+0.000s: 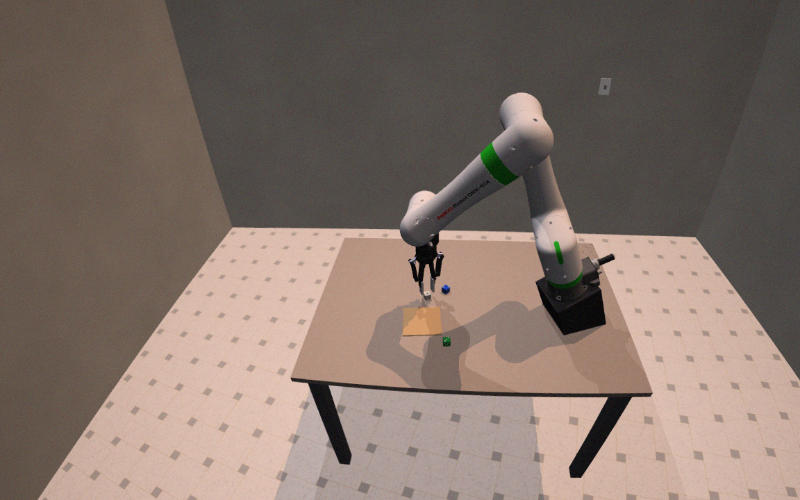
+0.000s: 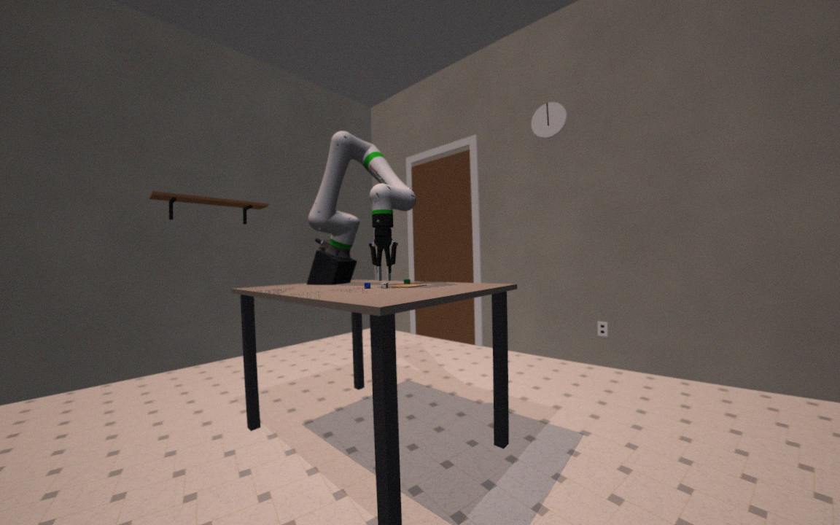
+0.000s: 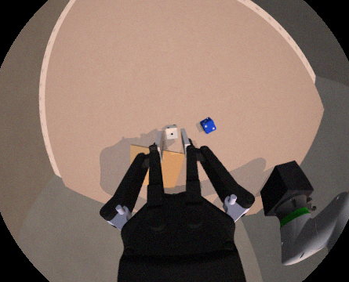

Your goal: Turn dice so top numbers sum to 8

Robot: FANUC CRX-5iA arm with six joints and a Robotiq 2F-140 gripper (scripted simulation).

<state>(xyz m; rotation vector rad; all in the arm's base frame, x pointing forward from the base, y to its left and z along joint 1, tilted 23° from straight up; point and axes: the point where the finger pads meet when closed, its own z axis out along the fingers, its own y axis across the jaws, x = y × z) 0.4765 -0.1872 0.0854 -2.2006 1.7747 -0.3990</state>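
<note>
My hand is 50 mm above the white die. The rest, counted from my hand: mat: 120 mm to the left, 60 mm below, 30 mm ahead; green die: 240 mm to the left, 50 mm below, 40 mm behind; blue die: 80 mm behind, 50 mm below, 20 mm to the right.
</note>
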